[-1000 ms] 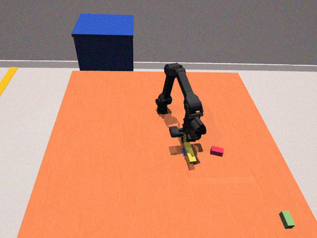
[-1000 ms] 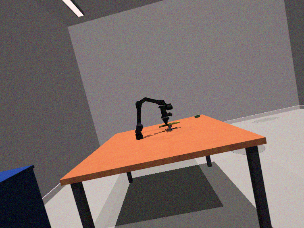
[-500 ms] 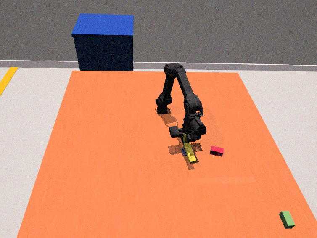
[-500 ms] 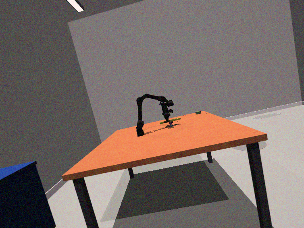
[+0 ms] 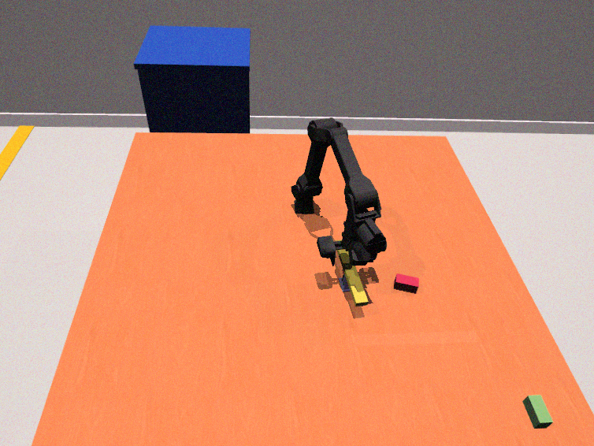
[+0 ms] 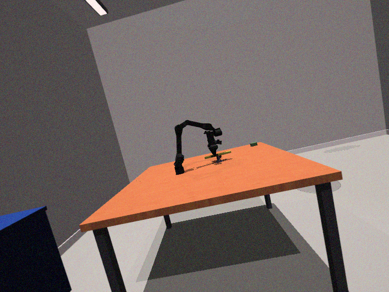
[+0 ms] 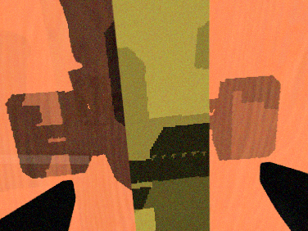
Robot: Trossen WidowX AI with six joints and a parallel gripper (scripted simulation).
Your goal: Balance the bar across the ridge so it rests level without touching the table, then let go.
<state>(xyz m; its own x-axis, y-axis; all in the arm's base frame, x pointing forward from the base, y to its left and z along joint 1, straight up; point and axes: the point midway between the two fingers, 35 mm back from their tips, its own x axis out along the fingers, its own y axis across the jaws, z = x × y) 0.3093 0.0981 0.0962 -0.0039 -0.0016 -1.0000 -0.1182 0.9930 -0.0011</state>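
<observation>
The yellow bar lies 3 cm ahead of my gripper tip. From my gripper tip the other things lie so: red block (18 cm to the left, 5 cm below, 4 cm ahead); green block (43 cm ahead, 40 cm to the left, 5 cm below).
</observation>
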